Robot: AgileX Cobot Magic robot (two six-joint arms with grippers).
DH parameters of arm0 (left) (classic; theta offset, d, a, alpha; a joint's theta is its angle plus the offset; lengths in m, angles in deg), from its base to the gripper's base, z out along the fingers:
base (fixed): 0 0 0 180
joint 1: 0 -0.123 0 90
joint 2: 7.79 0 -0.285 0
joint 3: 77.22 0 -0.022 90
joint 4: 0 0.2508 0 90
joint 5: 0 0 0.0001 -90
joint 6: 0 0.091 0 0
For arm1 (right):
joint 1: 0 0.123 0 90
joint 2: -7.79 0 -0.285 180
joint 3: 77.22 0 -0.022 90
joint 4: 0 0.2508 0 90
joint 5: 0 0 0.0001 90
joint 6: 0 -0.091 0 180
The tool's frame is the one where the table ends.
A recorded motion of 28 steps. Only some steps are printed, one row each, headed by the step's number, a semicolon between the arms.
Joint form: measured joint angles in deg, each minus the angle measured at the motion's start. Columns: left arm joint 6, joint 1, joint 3, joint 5, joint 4, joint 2; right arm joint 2, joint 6, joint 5, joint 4, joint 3, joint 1.
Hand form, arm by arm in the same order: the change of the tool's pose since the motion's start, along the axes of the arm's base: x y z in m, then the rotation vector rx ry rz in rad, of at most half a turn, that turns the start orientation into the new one. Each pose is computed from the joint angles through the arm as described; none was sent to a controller.
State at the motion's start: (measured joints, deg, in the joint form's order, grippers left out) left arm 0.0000 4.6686 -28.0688 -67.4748 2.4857 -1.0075; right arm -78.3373 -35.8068 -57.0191 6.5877 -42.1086 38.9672
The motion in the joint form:
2: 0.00 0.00 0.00 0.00 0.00 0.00; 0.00 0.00 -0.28 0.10 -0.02 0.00
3: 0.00 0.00 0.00 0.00 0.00 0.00; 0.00 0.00 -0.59 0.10 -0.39 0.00
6: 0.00 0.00 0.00 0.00 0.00 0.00; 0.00 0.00 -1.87 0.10 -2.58 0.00
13: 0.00 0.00 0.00 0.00 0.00 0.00; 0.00 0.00 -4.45 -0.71 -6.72 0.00
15: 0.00 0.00 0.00 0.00 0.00 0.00; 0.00 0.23 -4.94 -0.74 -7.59 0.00
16: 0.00 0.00 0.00 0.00 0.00 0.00; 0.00 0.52 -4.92 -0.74 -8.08 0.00
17: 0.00 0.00 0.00 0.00 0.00 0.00; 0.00 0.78 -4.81 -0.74 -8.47 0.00
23: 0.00 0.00 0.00 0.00 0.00 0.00; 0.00 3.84 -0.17 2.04 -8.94 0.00
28: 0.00 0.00 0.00 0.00 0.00 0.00; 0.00 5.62 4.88 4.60 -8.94 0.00
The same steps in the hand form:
2: 0.0000 0.0000 0.0000 0.0000 0.0000 0.0000; -0.0004 -0.0001 0.0001 -0.0014 0.0046 -0.0004
3: 0.0000 0.0000 0.0000 0.0000 0.0000 0.0000; 0.0002 0.0004 0.0015 -0.0005 0.0040 0.0001
6: 0.0000 0.0000 0.0000 0.0000 0.0000 0.0000; 0.0044 0.0040 0.0104 0.0106 -0.0077 0.0024
13: 0.0000 0.0000 0.0000 0.0000 0.0000 0.0000; 0.0120 0.0090 0.0273 0.0198 -0.0356 0.0132
15: 0.0000 0.0000 0.0000 0.0000 0.0000 0.0000; 0.0134 0.0101 0.0310 0.0239 -0.0413 0.0182
16: 0.0000 0.0000 0.0000 0.0000 0.0000 0.0000; 0.0146 0.0111 0.0331 0.0295 -0.0488 0.0232
17: 0.0000 0.0000 0.0000 0.0000 0.0000 0.0000; 0.0156 0.0119 0.0348 0.0349 -0.0562 0.0275
23: 0.0000 0.0000 0.0000 0.0000 0.0000 0.0000; 0.0204 0.0200 0.0383 0.1201 -0.1093 0.0506
28: 0.0000 0.0000 0.0000 0.0000 0.0000 0.0000; 0.0251 0.0270 0.0406 0.1981 -0.1644 0.0484

